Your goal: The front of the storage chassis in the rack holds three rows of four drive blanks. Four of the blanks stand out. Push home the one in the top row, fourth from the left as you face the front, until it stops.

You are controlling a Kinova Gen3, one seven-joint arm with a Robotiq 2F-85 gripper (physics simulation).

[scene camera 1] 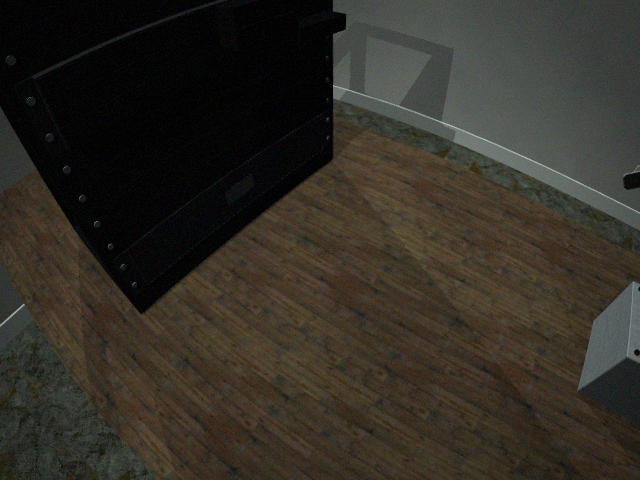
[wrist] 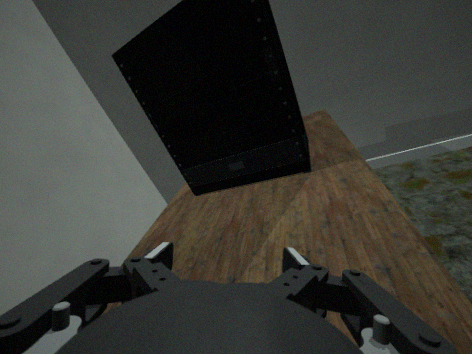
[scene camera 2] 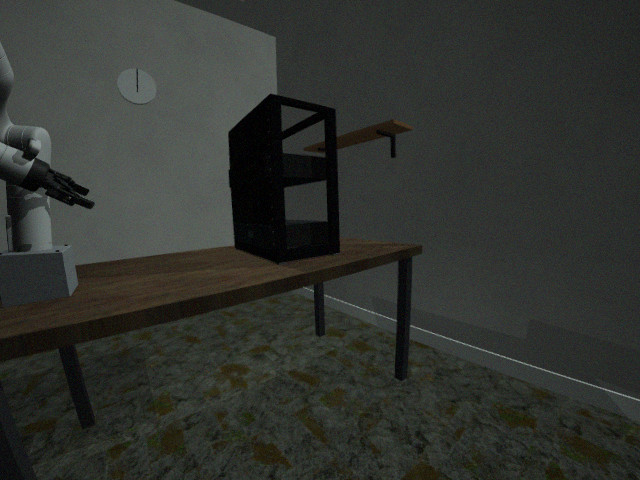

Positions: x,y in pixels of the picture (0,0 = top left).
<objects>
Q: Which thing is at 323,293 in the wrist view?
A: The gripper.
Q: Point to a black rack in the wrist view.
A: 217,89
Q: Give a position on a black rack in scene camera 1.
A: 161,137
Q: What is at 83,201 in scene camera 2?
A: The gripper.
</objects>
